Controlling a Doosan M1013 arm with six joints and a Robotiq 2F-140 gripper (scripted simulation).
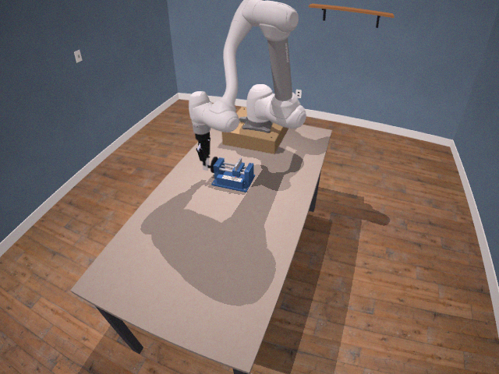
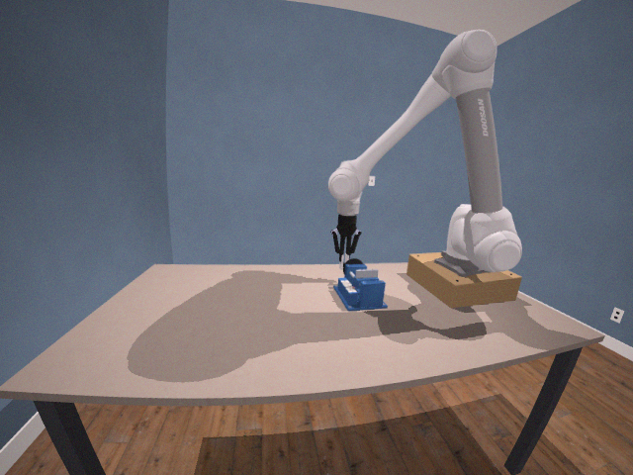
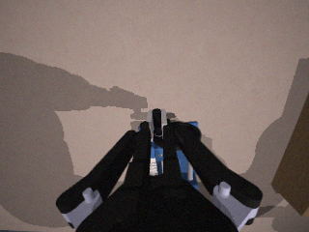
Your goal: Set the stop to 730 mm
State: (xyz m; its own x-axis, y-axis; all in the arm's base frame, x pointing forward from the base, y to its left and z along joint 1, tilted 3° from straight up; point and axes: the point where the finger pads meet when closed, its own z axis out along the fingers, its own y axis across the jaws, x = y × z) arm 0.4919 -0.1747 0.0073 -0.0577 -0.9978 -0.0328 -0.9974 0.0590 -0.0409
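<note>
Now: the black handwheel 10 mm behind my hand, 20 mm to the left of it and 20 mm below it. The rest, counted from my hand: grey stop block: 10 mm behind, 180 mm to the left, 10 mm below.
</note>
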